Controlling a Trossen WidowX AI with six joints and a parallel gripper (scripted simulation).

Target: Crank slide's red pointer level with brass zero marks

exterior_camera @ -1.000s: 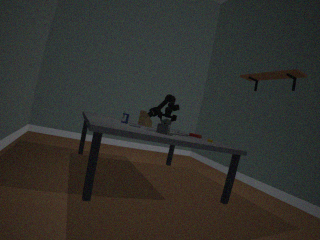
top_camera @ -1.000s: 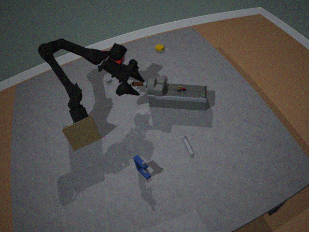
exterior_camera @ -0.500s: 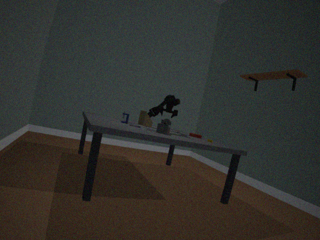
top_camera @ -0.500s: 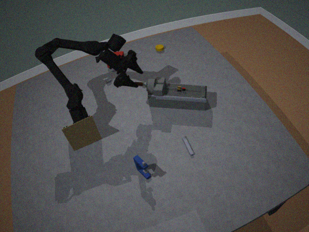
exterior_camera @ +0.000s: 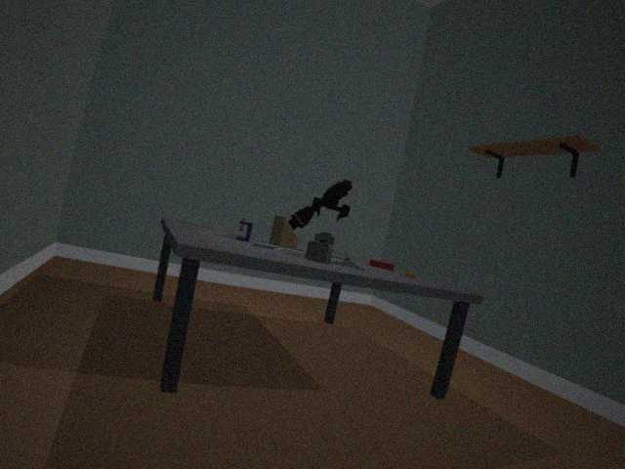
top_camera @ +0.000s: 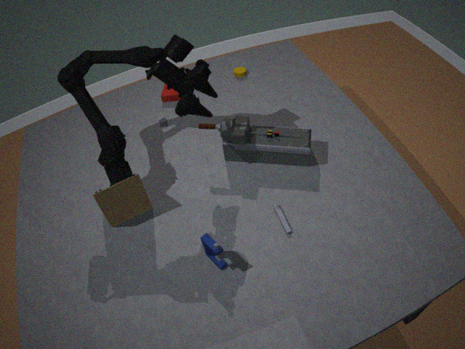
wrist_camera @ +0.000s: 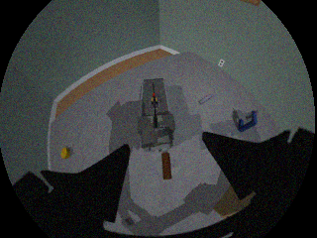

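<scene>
The brown crank handle lies 80 mm below my gripper tip, 30 mm behind it and 10 mm to the left of it. The rest, counted from my gripper tip: grey bar 310 mm to the right, 190 mm below, 60 mm ahead; then red pointer 150 mm ahead, 110 mm below, 80 mm to the right; then small grey block 240 mm to the left, 190 mm below, 140 mm behind.
</scene>
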